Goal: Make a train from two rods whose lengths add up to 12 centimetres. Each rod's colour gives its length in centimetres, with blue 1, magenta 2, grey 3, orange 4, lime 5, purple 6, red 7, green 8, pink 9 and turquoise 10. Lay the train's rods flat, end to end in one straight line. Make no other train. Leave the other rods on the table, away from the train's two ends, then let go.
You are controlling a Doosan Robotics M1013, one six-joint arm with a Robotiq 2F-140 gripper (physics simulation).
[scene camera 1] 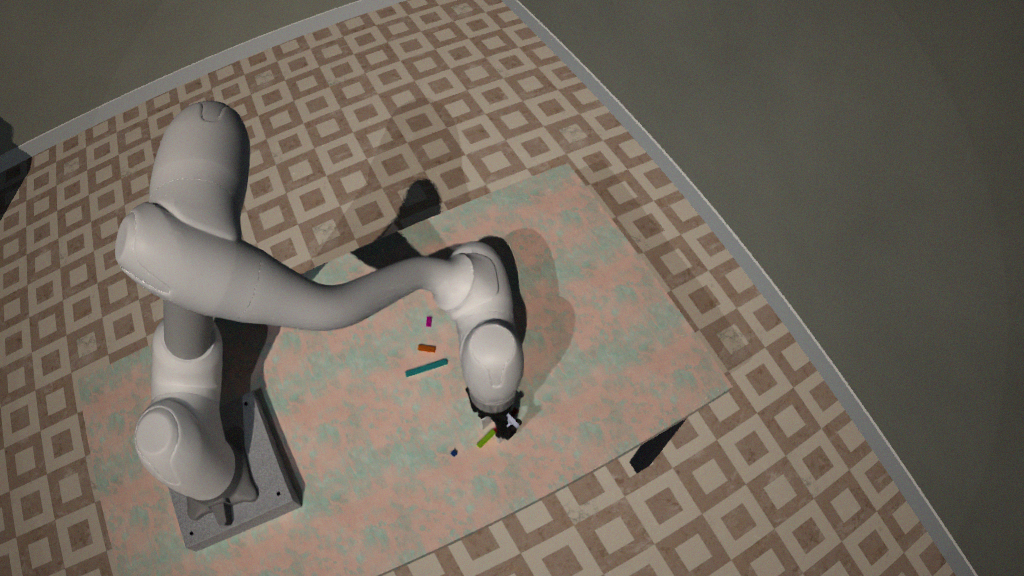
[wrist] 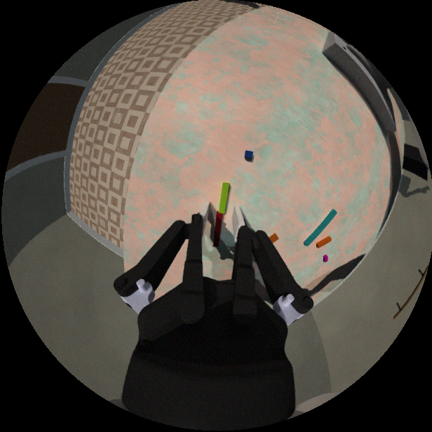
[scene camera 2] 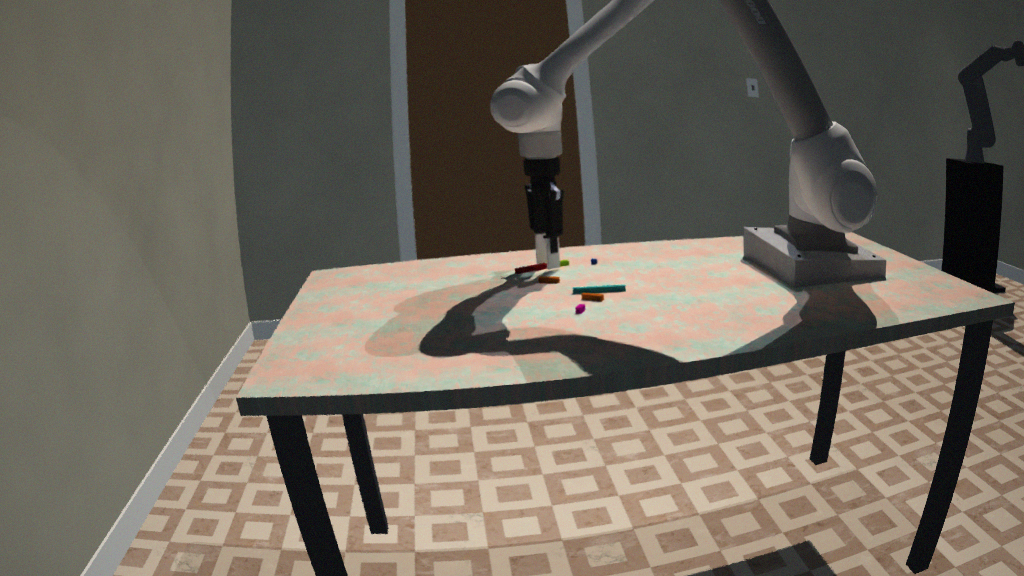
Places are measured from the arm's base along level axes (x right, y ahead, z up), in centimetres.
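Where they show: gripper, fingertip midpoint: [scene camera 1: 493,432] [scene camera 2: 548,265]; arm's base at its link origin: [scene camera 1: 216,473] [scene camera 2: 815,241].
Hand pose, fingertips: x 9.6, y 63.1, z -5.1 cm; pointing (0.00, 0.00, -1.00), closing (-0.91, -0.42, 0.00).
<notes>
Each offset is from my fingertips to the top centre of the thing.
A lime rod {dx +0.8, dy -2.1, dz +0.6 cm} [scene camera 1: 486,437] [scene camera 2: 564,262] [wrist: 224,198] and a red rod {dx -1.6, dy +3.6, dz +0.6 cm} [scene camera 2: 530,267] [wrist: 218,229] lie flat on the table, end to end and nearly in line. In the wrist view their facing ends appear to touch. My gripper [scene camera 1: 506,432] [scene camera 2: 547,266] [wrist: 220,210] is partly open and low over them. Its pale fingertips stand on either side of the rods near the joint, holding neither. The red rod is mostly hidden by the gripper in scene camera 1.
Near the train lie a blue rod {dx +1.5, dy -10.0, dz +0.6 cm} [scene camera 1: 453,452] [scene camera 2: 593,261] [wrist: 249,155] and an orange rod {dx -11.5, dy +0.3, dz +0.6 cm} [scene camera 2: 549,279] [wrist: 273,238]. Further off lie a turquoise rod {dx -20.2, dy -8.6, dz +0.6 cm} [scene camera 1: 426,367] [scene camera 2: 599,288] [wrist: 320,227], another orange rod {dx -24.8, dy -6.9, dz +0.6 cm} [scene camera 1: 426,348] [scene camera 2: 592,296] [wrist: 324,242] and a magenta rod {dx -31.4, dy -4.1, dz +0.6 cm} [scene camera 1: 428,321] [scene camera 2: 580,308] [wrist: 325,258].
</notes>
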